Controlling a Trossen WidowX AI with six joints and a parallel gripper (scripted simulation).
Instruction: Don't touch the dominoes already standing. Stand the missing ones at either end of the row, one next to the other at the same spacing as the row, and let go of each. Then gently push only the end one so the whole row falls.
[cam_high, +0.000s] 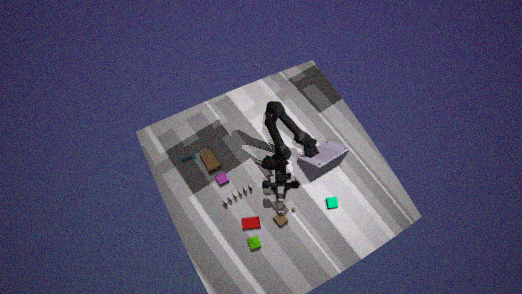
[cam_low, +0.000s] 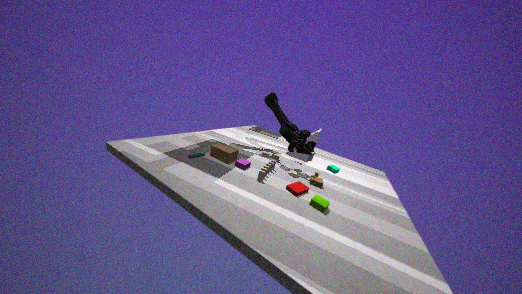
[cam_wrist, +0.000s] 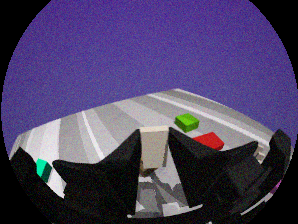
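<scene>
Now: gripper tip 20 mm short of the tan block, 60 mm to the right of it and 130 mm above it. The rest, counted from my gripper tip: tiny cube 70 mm behind, 50 mm to the left, 130 mm below; then red block 170 mm ahead, 130 mm below; then teal-green block 280 mm behind, 140 mm to the left, 130 mm below.
</scene>
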